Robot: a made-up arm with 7 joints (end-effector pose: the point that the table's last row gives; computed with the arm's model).
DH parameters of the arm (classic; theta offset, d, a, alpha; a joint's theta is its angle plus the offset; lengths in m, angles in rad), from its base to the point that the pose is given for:
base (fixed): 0 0 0 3.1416
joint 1: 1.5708 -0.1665 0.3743 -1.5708
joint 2: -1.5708 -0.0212 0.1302 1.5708
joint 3: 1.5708 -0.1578 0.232 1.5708
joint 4: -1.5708 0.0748 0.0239 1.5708
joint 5: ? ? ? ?
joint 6: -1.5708 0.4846 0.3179 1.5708
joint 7: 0.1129 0 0.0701 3.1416
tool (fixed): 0.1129 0.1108 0 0
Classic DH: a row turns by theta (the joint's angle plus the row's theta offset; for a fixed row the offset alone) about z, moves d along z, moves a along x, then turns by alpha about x.
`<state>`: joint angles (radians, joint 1 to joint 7).
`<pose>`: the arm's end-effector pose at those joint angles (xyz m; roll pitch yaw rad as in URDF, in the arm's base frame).
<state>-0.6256 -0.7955 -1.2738 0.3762 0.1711 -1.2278 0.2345</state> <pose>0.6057 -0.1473 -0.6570 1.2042 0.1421 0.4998</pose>
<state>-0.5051 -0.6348 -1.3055 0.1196 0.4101 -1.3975 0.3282</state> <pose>0.7476 -0.1944 -0.5032 0.8267 0.0414 0.6055</pose>
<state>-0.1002 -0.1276 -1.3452 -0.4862 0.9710 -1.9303 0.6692</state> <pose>0.7115 -0.4390 -0.4454 -0.5542 0.5759 0.3018</pose>
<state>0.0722 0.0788 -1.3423 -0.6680 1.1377 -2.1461 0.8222</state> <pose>0.5791 -0.6741 -0.5047 -1.2905 0.6540 -0.2139</pose>
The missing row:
joint 5: -1.5708 -0.0629 0.0044 -1.5708
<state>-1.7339 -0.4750 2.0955 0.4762 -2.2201 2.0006 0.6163</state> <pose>-0.0759 0.2956 0.3939 0.7552 -0.3565 -2.9205</pose>
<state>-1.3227 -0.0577 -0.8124 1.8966 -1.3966 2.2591 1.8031</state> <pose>0.1307 -0.4441 0.3219 1.8676 -0.3740 -1.7655</pose>
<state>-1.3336 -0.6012 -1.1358 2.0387 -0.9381 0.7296 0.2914</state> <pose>0.3155 -0.7080 -0.1618 -0.1160 0.2499 -0.8514</pose>
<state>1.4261 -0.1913 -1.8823 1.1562 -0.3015 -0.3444 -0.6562</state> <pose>-0.8564 -0.2678 -0.5799 1.4822 -0.8499 -2.7169</pose>
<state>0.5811 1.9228 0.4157 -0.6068 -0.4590 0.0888 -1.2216</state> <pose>0.0979 -0.3787 0.4219 2.7779 0.8460 -2.7036</pose>
